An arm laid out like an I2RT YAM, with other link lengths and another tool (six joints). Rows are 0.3 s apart.
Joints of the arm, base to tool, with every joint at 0 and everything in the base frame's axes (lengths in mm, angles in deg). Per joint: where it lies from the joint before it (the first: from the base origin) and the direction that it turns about. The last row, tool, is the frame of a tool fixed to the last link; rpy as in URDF.
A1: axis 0 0 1 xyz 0 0 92.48
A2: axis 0 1 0 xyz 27.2 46.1 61.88
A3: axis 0 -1 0 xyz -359.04 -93.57 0
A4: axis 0 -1 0 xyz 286.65 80.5 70.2
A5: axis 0 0 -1 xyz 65.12 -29.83 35.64
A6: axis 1 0 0 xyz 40.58 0 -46.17
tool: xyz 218 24 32 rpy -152.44 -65.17 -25.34
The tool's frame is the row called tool.
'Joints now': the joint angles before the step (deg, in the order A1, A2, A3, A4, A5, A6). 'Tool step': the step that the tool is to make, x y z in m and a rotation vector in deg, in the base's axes. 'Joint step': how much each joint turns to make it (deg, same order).
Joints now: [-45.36, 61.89, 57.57, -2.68, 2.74, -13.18]
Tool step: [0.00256, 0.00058, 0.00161, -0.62, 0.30, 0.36]
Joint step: [0.18, 0.25, 0.20, 0.31, -0.11, -0.67]
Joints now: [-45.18, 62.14, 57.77, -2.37, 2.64, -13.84]
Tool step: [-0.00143, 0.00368, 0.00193, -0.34, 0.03, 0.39]
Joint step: [-0.05, -0.57, -0.09, -0.25, -0.40, -0.31]
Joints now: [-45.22, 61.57, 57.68, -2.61, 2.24, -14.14]
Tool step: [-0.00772, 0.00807, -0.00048, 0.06, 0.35, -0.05]
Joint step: [0.13, -1.80, -0.47, -1.61, 0.20, -0.18]
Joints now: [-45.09, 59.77, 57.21, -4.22, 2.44, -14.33]
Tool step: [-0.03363, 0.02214, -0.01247, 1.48, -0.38, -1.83]
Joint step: [-0.01, -6.91, -3.79, -3.99, 1.64, 1.53]
